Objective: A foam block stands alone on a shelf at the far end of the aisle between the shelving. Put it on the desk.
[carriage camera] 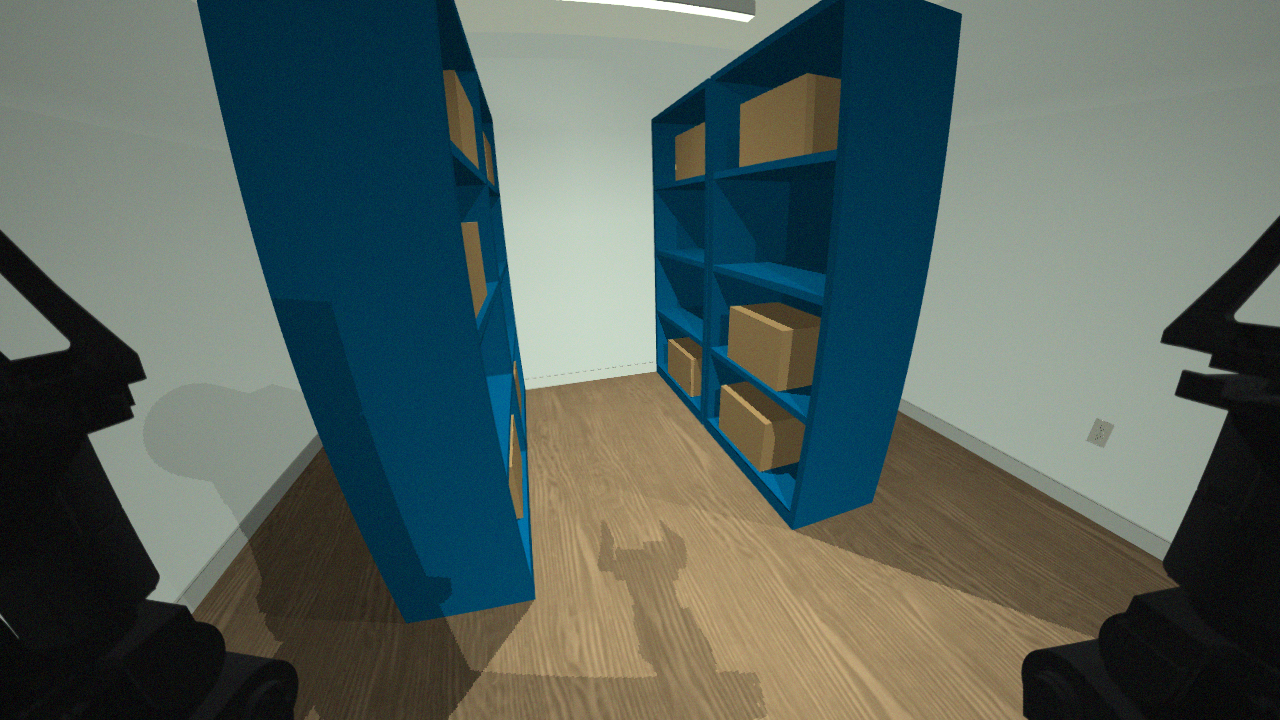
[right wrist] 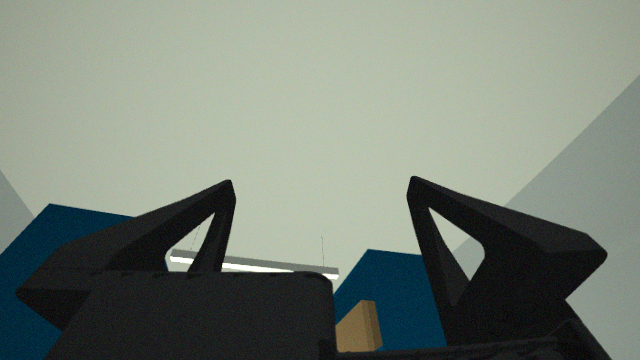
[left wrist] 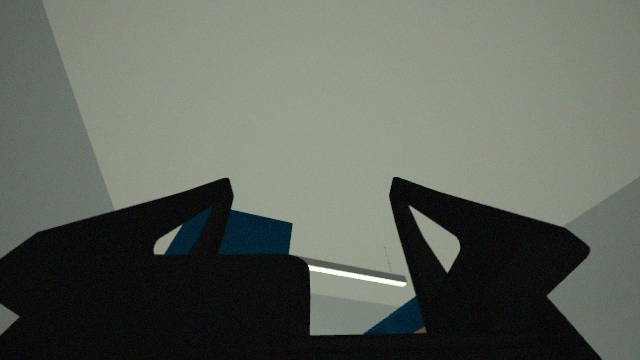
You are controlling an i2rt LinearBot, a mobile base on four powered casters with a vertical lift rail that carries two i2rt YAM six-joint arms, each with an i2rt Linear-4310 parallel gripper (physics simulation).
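Places are measured from the left arm's base along level axes (x ahead, y left, z up), in centimetres.
Pixels of known places: left gripper, fingertip midpoint: (left wrist: 311, 186); right gripper, fingertip midpoint: (right wrist: 321, 187).
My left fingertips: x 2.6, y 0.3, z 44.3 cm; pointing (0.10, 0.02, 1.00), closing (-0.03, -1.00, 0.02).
Behind a point stands the place of what it marks.
Two blue shelf units flank the aisle in the carriage view: the left unit (carriage camera: 358, 358) @(y 38.9, x 71.6, z 12.9 cm) shows mostly its end panel, and the right unit (carriage camera: 886, 268) @(y -113.8, x 117.1, z 24.2 cm) shows its open shelves. The foam block does not show in these views, and the desk does not show either. Much of the left unit's shelving is hidden by its end panel. My left gripper (left wrist: 311, 186) @(y 0.3, x 2.6, z 44.3 cm) is open and empty, pointing up toward the ceiling. My right gripper (right wrist: 321, 187) @(y -63.8, x 3.1, z 44.1 cm) is also open and empty, pointing up. In the carriage view both are at the side edges, well in front of the units.
Cardboard boxes (carriage camera: 774, 344) (right wrist: 357, 327) stand on several shelves of the right unit. More boxes (carriage camera: 474, 268) @(y 21.4, x 108.8, z 28.1 cm) show on the left unit. A wooden floor (carriage camera: 599, 447) @(y -2.7, x 178.1, z -84.0 cm) runs between the units to the back wall (carriage camera: 572, 223) @(y 18.7, x 272.4, z 36.8 cm). A ceiling lamp (carriage camera: 680, 7) @(y -48.5, x 167.5, z 123.7 cm) (left wrist: 357, 276) @(y -36.7, x 164.6, z 123.7 cm) (right wrist: 280, 268) @(y -36.9, x 161.1, z 124.5 cm) hangs above.
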